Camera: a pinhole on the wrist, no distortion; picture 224 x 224 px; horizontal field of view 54.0 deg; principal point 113.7 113.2 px. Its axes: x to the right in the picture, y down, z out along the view. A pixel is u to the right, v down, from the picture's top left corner.
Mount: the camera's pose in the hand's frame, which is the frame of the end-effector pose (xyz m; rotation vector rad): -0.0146 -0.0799 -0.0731 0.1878 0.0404 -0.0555
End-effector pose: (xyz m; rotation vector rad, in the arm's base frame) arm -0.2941 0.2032 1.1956 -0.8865 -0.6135 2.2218
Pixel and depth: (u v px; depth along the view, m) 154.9 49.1 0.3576
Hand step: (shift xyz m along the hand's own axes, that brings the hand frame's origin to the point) 0.0586 -0.2527 0.2555
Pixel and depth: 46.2 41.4 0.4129
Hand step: -0.1346 -0.2832 0.3129
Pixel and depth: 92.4 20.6 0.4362
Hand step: -0.0524 -0.3398 0.3229
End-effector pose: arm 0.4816 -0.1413 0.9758 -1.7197 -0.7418 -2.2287
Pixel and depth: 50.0 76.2 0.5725
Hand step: -0.1658 -0.2733 0.4785
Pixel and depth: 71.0 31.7 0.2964
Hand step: -0.0682 -0.2404 0.2001
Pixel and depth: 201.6 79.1 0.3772
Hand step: 0.1456 -0.2158 0.2795
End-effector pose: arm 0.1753 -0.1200 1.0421 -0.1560 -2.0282 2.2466
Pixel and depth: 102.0 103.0 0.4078
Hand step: -0.0231 -0.1739 0.3247
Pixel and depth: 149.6 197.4 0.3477
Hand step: 0.0620 -0.0174 0.2903
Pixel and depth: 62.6 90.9 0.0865
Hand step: -0.0322 -0.1037 0.0111
